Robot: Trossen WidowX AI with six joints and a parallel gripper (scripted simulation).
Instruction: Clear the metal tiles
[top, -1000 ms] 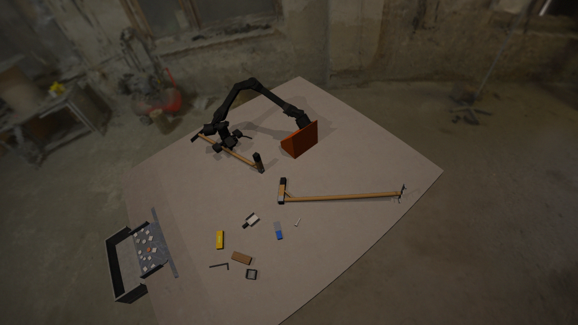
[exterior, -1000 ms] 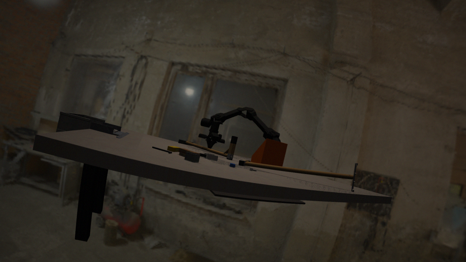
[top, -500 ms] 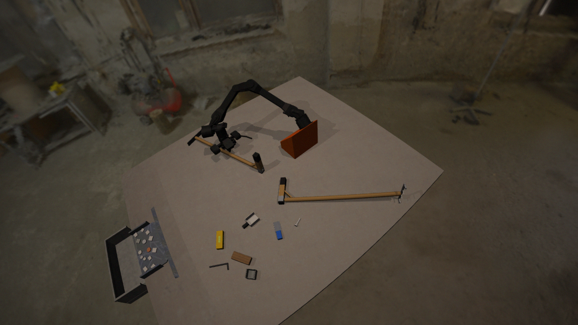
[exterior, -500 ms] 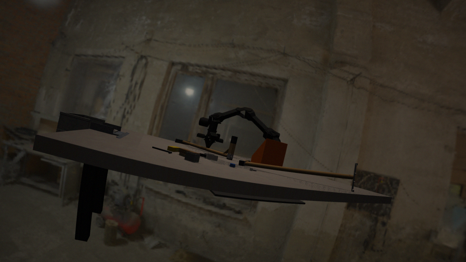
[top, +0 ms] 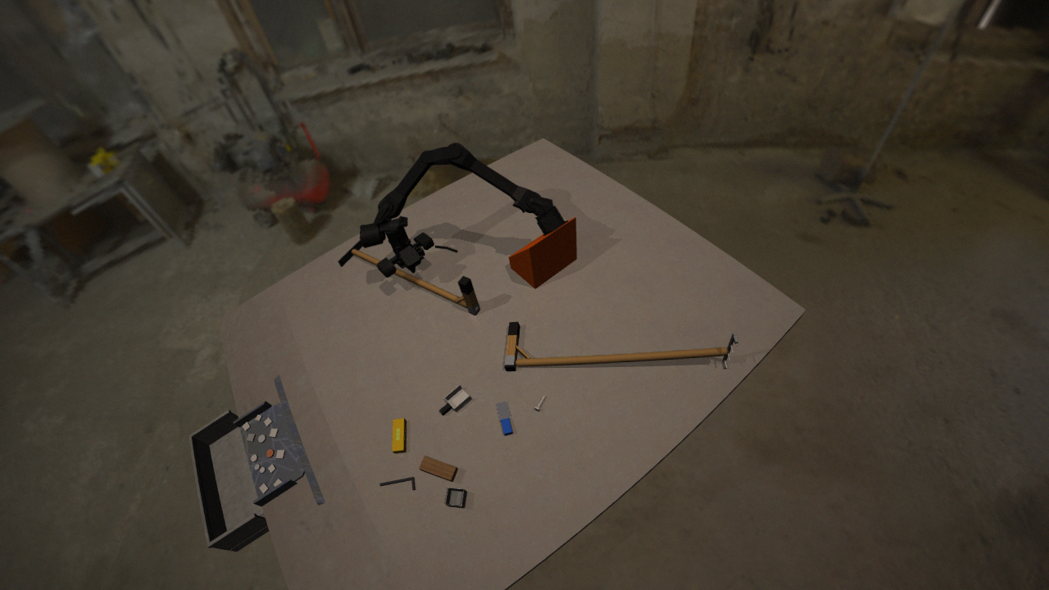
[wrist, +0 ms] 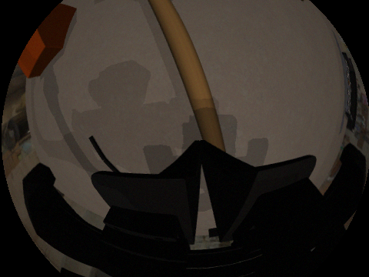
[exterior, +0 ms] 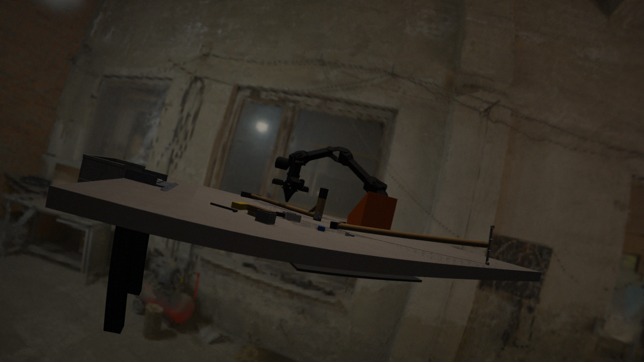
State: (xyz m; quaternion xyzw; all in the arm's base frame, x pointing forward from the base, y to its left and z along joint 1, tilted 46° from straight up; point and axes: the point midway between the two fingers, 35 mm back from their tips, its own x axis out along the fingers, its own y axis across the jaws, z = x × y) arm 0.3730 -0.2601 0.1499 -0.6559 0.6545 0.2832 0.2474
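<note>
Now: gripper tip 20 mm to the left of the wooden-shafted scraper, 20 mm below it and 20 mm short of it. Also, from my gripper tip: wooden block 580 mm to the left, 290 mm ahead, 30 mm below; yellow block 440 mm to the left, 320 mm ahead, 30 mm below; blue piece 580 mm to the left, 90 mm ahead, 40 mm below.
</note>
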